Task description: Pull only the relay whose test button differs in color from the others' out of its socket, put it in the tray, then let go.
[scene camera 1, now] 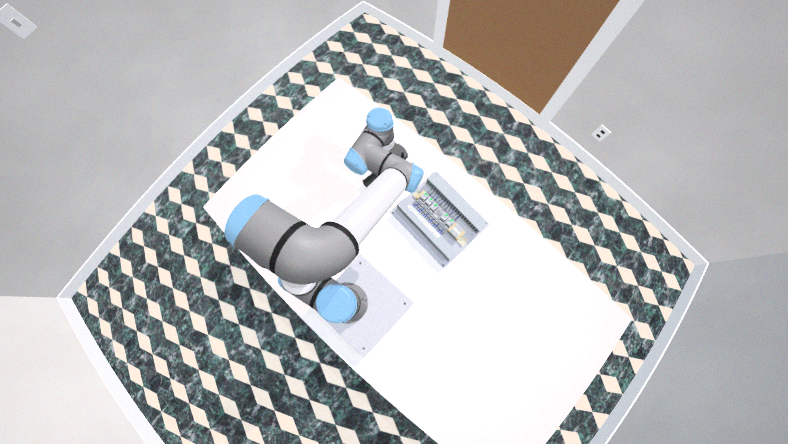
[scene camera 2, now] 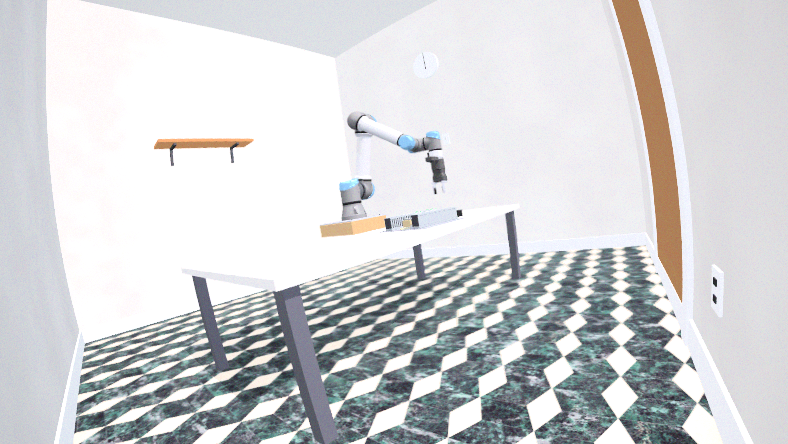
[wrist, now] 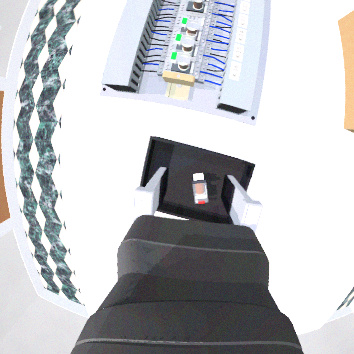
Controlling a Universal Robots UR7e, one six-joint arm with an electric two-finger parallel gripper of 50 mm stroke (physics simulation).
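Where they show: gripper, fingertip midpoint: (scene camera 2: 439, 193) (wrist: 194, 182); arm's base, origin of the base link: (scene camera 2: 354, 218).
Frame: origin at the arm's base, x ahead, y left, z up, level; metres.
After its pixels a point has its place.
A relay with a red test button (wrist: 199, 189) {x 0.477, y 0.201, z -0.044 m} lies on its side on the floor of the black tray (wrist: 202, 149) {x 0.476, y 0.139, z -0.040 m} in the wrist view. My gripper (wrist: 194, 182) {x 0.489, y 0.160, z 0.065 m} (scene camera 2: 439, 191) {x 0.489, y 0.160, z 0.065 m} is open, its two light fingers wide apart, with nothing between them. It hangs above the tray and the relay, clear of both. Several relays with green test buttons (wrist: 183, 62) {x 0.504, y 0.024, z -0.007 m} stand in a row in their sockets on the panel (wrist: 150, 97) {x 0.559, y 0.059, z -0.072 m} (scene camera 1: 441, 268) {x 0.328, y -0.208, z -0.072 m}. The tray is hidden behind the arm in the first scene view and does not show in the second.
Grey wiring ducts (wrist: 127, 47) {x 0.582, y -0.007, z -0.012 m} (scene camera 1: 457, 204) {x 0.559, y -0.112, z -0.012 m} run along both sides of the relay row, with blue and black wires. A tan end block (wrist: 179, 77) {x 0.511, y 0.037, z -0.035 m} closes the near end of the row. The robot's base stands on a mounting plate (scene camera 1: 386, 308) {x 0.071, y -0.127, z -0.001 m} beside the panel.
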